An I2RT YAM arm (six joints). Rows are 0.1 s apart.
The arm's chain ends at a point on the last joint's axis. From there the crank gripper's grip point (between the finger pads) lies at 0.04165 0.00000 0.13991 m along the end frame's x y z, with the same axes.
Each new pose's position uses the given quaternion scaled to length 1; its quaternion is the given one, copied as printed.
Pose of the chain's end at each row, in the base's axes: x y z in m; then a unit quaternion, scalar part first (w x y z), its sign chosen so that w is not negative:
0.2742 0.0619 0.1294 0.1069 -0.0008 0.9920 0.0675
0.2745 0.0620 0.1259 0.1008 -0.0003 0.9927 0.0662
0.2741 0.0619 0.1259 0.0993 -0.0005 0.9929 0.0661
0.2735 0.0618 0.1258 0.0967 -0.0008 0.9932 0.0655
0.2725 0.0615 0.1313 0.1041 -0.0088 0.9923 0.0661
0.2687 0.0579 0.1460 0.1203 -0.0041 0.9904 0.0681
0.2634 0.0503 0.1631 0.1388 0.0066 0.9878 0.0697
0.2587 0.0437 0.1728 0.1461 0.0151 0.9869 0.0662
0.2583 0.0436 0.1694 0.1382 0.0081 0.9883 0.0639
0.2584 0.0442 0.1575 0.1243 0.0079 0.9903 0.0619
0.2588 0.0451 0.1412 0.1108 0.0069 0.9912 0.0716
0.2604 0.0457 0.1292 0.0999 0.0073 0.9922 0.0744
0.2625 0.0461 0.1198 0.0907 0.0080 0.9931 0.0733
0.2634 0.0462 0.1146 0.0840 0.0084 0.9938 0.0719
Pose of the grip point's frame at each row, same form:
0.2632 0.0812 -0.0149 0.1069 -0.0008 0.9920 0.0675
0.2617 0.0809 -0.0183 0.1008 -0.0003 0.9927 0.0662
0.2608 0.0808 -0.0182 0.0993 -0.0005 0.9929 0.0661
0.2595 0.0805 -0.0183 0.0967 -0.0008 0.9932 0.0655
0.2605 0.0800 -0.0130 0.1041 -0.0088 0.9923 0.0661
0.2615 0.0773 0.0015 0.1203 -0.0041 0.9904 0.0681
0.2619 0.0707 0.0186 0.1388 0.0066 0.9878 0.0697
0.2595 0.0634 0.0282 0.1461 0.0151 0.9869 0.0662
0.2566 0.0624 0.0246 0.1382 0.0081 0.9883 0.0639
0.2526 0.0624 0.0128 0.1243 0.0079 0.9903 0.0619
0.2490 0.0660 -0.0029 0.1108 0.0069 0.9912 0.0716
0.2475 0.0674 -0.0146 0.0999 0.0073 0.9922 0.0744
0.2469 0.0675 -0.0238 0.0907 0.0080 0.9931 0.0733
0.2459 0.0672 -0.0288 0.0840 0.0084 0.9938 0.0719

